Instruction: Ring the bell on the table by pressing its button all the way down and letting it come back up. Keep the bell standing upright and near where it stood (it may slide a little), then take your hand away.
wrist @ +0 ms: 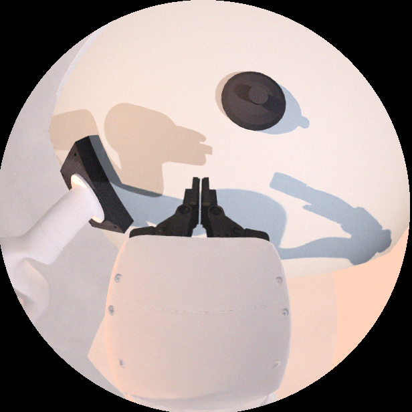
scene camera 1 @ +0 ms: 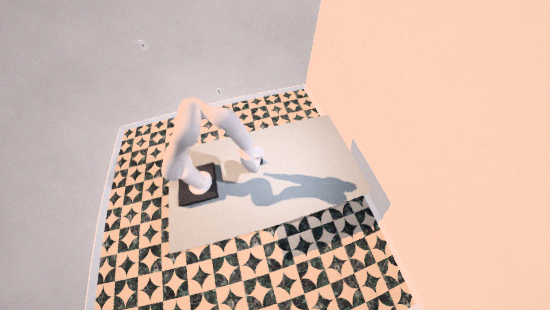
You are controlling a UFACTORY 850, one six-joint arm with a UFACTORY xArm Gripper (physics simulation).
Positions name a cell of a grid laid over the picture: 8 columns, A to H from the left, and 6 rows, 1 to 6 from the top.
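There's a bell (wrist: E2), and it's 16 cm from the lens.
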